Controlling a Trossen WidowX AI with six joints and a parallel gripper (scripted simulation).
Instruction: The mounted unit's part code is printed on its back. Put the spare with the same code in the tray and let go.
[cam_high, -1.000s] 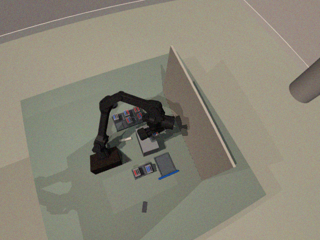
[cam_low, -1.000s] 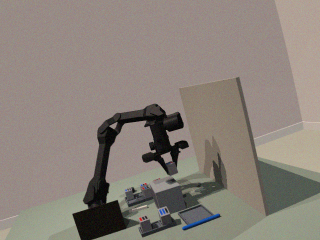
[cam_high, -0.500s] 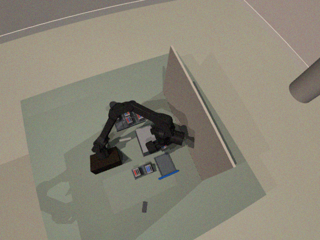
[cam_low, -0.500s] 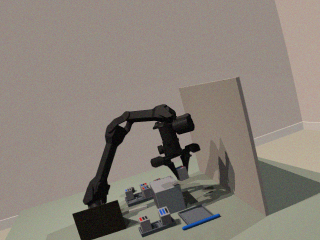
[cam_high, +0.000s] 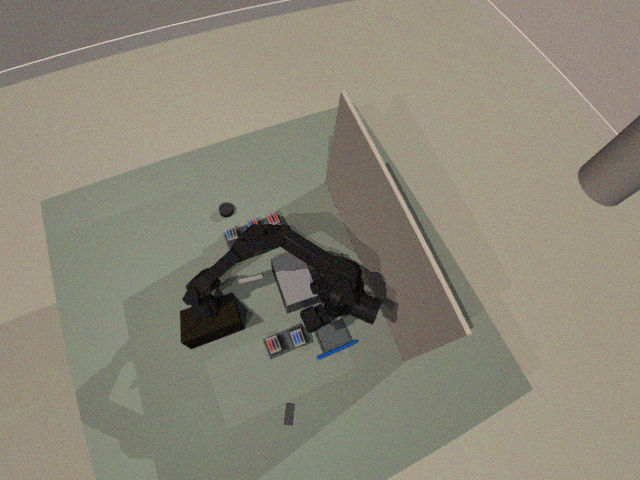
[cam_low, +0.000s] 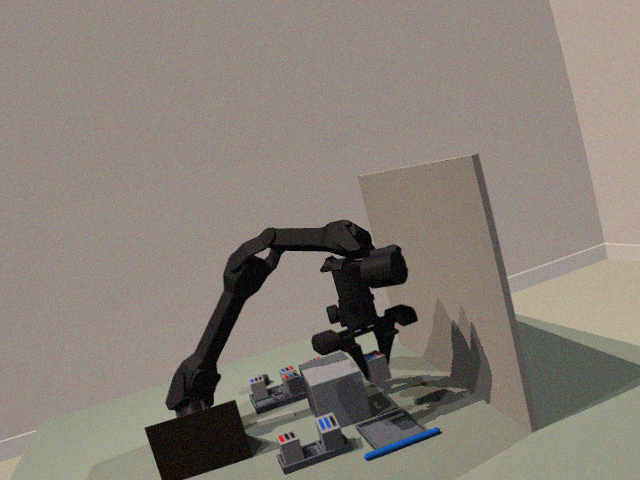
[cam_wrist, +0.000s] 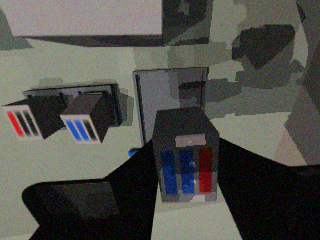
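The tray is 2 cm to the right of my gripper tip and 10 cm below it. Also, from my gripper tip: mounted unit (7 cm behind, 16 cm to the left, 6 cm below); then rack (15 cm behind, 2 cm to the right, 10 cm below); then spare (2 cm above).
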